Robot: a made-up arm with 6 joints.
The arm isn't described. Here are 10 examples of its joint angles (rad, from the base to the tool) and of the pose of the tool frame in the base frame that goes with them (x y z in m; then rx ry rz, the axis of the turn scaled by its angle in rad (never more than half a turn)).
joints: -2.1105 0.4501 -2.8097 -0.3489 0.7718 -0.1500
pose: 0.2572 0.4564 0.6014 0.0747 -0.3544 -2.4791
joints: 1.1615 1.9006 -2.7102 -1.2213 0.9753 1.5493
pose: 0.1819 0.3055 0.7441 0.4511 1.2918 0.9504
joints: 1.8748 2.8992 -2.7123 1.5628 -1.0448 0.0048
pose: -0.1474 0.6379 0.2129 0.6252 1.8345 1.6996
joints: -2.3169 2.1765 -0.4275 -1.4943 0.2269 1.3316
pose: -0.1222 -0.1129 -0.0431 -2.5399 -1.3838 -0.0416
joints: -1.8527 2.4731 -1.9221 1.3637 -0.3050 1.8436
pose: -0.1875 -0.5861 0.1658 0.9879 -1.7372 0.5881
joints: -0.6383 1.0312 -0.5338 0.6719 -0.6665 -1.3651
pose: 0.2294 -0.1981 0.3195 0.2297 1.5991 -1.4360
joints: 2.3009 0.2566 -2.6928 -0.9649 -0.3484 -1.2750
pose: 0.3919 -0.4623 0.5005 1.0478 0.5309 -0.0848
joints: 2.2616 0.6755 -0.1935 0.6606 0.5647 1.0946
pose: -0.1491 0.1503 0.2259 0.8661 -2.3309 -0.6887
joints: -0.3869 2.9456 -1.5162 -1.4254 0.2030 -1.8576
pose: 0.3491 -0.1549 -0.1981 2.8639 -0.3869 0.2027
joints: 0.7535 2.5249 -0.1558 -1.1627 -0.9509 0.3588
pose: -0.0266 0.0346 -0.0258 1.5281 -2.1540 -1.1547
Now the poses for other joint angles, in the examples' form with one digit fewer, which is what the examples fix.
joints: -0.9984 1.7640 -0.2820 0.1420 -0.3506 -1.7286
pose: 0.110 -0.176 0.029 -0.848 2.821 -0.779
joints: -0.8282 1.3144 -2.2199 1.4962 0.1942 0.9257
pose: 0.127 -0.121 0.820 0.672 0.175 1.593
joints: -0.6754 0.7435 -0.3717 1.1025 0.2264 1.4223
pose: 0.203 -0.148 0.297 2.229 0.098 1.325
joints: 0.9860 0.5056 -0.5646 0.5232 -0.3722 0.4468
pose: 0.122 0.165 0.458 0.157 1.248 1.603
